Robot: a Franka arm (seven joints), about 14 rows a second.
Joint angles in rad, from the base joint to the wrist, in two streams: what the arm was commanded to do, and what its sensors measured. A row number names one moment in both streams.
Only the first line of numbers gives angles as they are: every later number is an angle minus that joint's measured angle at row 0.
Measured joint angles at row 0:
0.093, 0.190, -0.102, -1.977, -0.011, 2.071, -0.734
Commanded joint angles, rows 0 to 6:
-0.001, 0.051, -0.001, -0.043, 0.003, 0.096, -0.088
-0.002, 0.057, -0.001, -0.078, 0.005, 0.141, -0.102
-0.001, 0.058, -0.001, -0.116, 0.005, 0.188, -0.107
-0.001, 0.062, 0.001, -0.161, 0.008, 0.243, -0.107
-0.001, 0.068, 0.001, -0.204, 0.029, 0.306, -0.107
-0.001, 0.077, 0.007, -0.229, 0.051, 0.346, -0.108
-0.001, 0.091, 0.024, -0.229, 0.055, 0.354, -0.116
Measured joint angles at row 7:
-0.001, 0.093, 0.004, -0.192, 0.025, 0.311, -0.088
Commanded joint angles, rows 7 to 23:
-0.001, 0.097, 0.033, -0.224, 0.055, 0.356, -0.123
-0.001, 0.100, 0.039, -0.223, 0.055, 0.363, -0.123
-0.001, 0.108, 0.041, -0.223, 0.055, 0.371, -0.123
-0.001, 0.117, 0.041, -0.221, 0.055, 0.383, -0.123
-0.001, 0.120, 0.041, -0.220, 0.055, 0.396, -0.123
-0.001, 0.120, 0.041, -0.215, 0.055, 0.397, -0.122
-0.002, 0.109, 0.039, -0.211, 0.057, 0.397, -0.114
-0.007, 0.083, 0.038, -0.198, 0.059, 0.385, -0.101
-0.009, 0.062, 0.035, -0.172, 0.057, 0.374, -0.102
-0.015, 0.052, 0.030, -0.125, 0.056, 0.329, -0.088
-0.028, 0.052, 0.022, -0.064, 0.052, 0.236, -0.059
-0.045, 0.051, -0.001, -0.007, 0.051, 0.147, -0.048
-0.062, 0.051, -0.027, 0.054, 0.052, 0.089, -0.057
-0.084, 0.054, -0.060, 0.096, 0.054, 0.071, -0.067
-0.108, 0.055, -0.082, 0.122, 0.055, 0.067, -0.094
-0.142, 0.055, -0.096, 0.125, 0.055, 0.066, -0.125
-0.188, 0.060, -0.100, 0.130, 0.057, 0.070, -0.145
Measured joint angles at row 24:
-0.121, 0.045, -0.094, 0.107, 0.040, 0.085, -0.101
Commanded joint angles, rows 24 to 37:
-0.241, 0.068, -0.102, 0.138, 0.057, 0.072, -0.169
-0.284, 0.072, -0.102, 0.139, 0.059, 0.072, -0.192
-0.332, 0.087, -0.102, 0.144, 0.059, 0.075, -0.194
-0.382, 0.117, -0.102, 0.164, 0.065, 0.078, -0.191
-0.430, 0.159, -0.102, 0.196, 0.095, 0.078, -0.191
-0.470, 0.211, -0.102, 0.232, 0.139, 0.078, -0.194
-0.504, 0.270, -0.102, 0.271, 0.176, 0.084, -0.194
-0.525, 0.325, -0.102, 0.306, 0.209, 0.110, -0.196
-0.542, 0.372, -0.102, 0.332, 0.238, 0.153, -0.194
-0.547, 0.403, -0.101, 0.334, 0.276, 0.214, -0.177
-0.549, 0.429, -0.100, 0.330, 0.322, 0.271, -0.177
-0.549, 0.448, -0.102, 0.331, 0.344, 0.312, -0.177
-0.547, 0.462, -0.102, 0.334, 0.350, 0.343, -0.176
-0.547, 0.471, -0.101, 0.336, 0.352, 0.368, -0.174
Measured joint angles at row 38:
-0.542, 0.452, -0.108, 0.298, 0.328, 0.346, -0.189
